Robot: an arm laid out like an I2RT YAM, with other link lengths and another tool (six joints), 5 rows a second.
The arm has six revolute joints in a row. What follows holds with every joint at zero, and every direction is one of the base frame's.
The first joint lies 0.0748 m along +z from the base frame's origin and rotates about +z.
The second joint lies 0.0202 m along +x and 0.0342 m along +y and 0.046 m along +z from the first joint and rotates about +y.
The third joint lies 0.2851 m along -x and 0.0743 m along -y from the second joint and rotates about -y.
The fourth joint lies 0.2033 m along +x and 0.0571 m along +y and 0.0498 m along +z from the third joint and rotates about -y.
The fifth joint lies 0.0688 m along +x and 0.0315 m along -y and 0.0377 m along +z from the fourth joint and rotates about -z.
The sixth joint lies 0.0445 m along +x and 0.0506 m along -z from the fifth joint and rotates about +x.
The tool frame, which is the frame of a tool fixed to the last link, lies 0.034 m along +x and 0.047 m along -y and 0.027 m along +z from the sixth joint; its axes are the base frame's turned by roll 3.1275, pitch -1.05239 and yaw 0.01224 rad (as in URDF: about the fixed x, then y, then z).
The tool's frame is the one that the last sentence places.
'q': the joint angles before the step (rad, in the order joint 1, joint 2, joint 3, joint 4, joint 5, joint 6). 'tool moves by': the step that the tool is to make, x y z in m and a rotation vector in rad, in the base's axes. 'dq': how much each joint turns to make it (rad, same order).
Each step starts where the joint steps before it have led.
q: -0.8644, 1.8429, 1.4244, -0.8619, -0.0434, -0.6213
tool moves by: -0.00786, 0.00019, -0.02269, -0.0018, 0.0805, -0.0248
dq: -0.0007, 0.0229, -0.0677, 0.0398, 0.0665, 0.0069
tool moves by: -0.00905, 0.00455, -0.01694, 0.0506, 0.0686, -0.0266
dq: -0.0032, 0.0217, -0.0296, -0.0324, 0.0237, 0.0191
